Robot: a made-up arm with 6 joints. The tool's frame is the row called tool. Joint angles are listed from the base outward.
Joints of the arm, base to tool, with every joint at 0 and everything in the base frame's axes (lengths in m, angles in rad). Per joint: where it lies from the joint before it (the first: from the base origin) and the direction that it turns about. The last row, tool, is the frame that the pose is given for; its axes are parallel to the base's.
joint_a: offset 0 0 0.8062 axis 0 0 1
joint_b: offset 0.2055 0 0 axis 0 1 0
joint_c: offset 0 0 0.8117 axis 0 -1 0
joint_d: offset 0 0 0.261 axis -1 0 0
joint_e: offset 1.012 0 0 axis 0 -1 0
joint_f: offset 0.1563 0 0 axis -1 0 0
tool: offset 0 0 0
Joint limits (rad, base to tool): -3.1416..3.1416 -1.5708..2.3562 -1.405..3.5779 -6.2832..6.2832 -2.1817..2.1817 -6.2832..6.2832
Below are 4 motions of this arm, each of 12 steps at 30 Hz.
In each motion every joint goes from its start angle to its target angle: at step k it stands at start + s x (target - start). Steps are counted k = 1, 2, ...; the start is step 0. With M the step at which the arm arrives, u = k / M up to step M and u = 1 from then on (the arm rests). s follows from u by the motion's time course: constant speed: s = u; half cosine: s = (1 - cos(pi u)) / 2; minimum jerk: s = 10 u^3 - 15 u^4 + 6 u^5.
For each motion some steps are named. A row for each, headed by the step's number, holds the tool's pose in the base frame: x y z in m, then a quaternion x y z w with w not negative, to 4 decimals.
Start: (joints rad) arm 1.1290 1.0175 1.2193 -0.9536 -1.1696 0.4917
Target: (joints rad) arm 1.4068 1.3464 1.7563 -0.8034 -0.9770 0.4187
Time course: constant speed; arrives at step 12
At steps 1, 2, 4, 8, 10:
1: 0.6745 1.7999 1.6200 -0.0496 0.3501 0.7815 0.5140
2: 0.6367 1.8200 1.6179 -0.0515 0.3391 0.7856 0.5150
4: 0.5588 1.8553 1.6127 -0.0539 0.3167 0.7938 0.5163
8: 0.3948 1.9053 1.5991 -0.0531 0.2708 0.8104 0.5168
10: 0.3100 1.9195 1.5909 -0.0500 0.2474 0.8186 0.5159

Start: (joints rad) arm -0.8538 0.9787 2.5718 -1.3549 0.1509 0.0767
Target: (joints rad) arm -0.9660 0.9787 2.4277 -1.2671 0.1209 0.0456
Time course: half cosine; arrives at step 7
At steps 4, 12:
4: 0.4007 -0.5618 2.4411 0.1420 -0.7316 0.0807 0.6619
12: 0.4152 -0.6323 2.4501 0.1329 -0.7221 0.0419 0.6776

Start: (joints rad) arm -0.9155 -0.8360 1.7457 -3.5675 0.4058 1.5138
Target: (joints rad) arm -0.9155 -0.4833 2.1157 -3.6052 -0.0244 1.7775
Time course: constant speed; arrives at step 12
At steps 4, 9, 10, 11, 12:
4: -0.8613 1.1488 1.8385 0.0443 -0.5718 0.5847 0.5737
9: -0.8246 1.0823 1.8833 -0.0330 -0.6033 0.6075 0.5156
10: -0.8163 1.0675 1.8901 -0.0476 -0.6096 0.6112 0.5025
11: -0.8078 1.0523 1.8963 -0.0617 -0.6158 0.6147 0.4890
12: -0.7989 1.0366 1.9017 -0.0755 -0.6219 0.6179 0.4751

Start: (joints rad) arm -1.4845 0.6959 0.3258 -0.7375 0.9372 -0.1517
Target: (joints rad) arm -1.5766 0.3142 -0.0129 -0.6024 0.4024 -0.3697
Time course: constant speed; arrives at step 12
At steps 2, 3, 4, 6, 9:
2: 0.0546 -1.8528 1.3918 0.1066 -0.4310 -0.7283 0.5220
3: 0.0434 -1.8359 1.4065 0.1235 -0.4247 -0.7248 0.5282
4: 0.0324 -1.8183 1.4204 0.1404 -0.4181 -0.7214 0.5338
6: 0.0114 -1.7807 1.4458 0.1745 -0.4041 -0.7149 0.5433
9: -0.0178 -1.7187 1.4776 0.2257 -0.3812 -0.7059 0.5527

